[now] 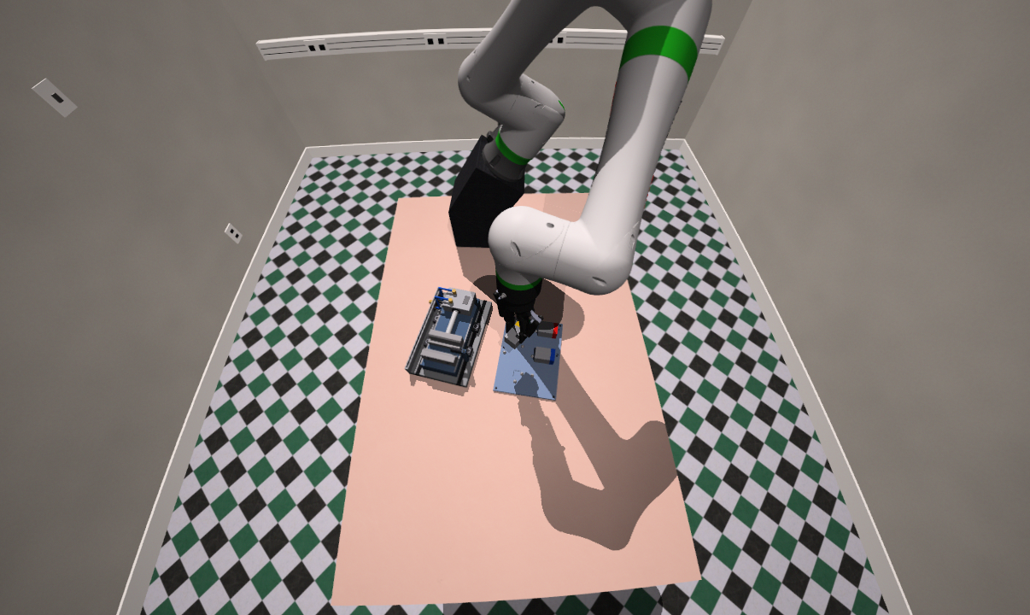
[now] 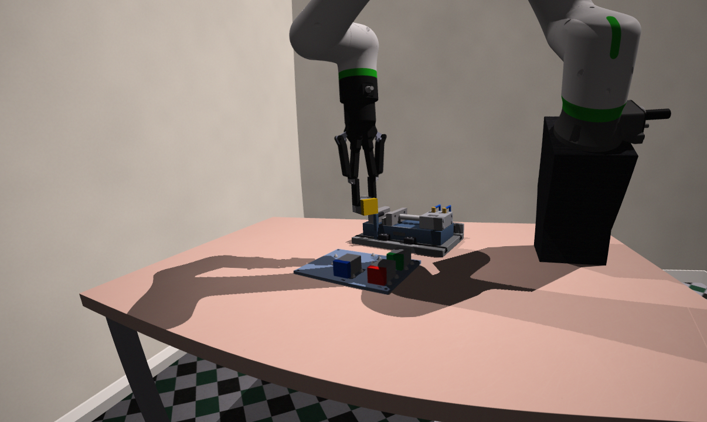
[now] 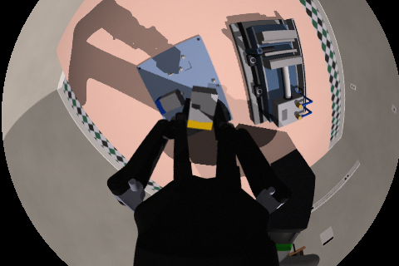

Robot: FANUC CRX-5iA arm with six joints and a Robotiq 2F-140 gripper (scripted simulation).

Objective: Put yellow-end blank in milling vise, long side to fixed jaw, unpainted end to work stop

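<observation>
Right now my hand is 30 mm above the yellow-ended blank. Also, from my hand: blue-ended blank (20 mm ahead, 90 mm to the left, 160 mm below); green-ended blank (90 mm behind, 20 mm to the left, 160 mm below); plate (10 mm ahead, 40 mm to the left, 180 mm below).
</observation>
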